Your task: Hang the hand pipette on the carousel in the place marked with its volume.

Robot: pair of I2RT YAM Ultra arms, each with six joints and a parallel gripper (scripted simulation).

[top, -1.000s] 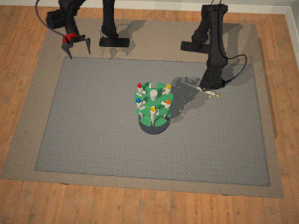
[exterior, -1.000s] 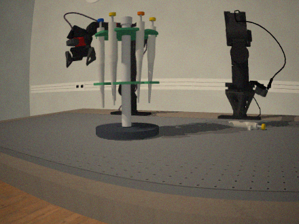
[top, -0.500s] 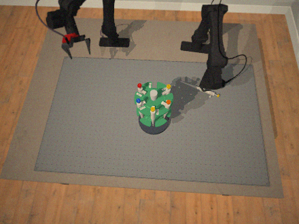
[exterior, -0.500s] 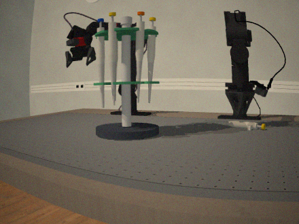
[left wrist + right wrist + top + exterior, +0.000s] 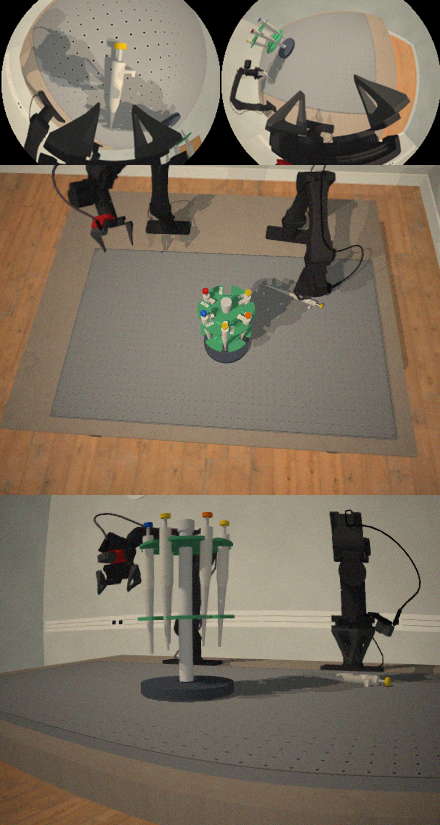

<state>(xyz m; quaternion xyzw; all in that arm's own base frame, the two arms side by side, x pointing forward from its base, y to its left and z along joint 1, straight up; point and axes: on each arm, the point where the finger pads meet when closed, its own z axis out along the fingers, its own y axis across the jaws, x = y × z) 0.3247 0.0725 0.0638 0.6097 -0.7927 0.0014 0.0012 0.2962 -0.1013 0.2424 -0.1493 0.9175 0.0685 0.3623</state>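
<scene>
My left hand is 2 cm to the left of the pipette and 4 cm above it.
</scene>
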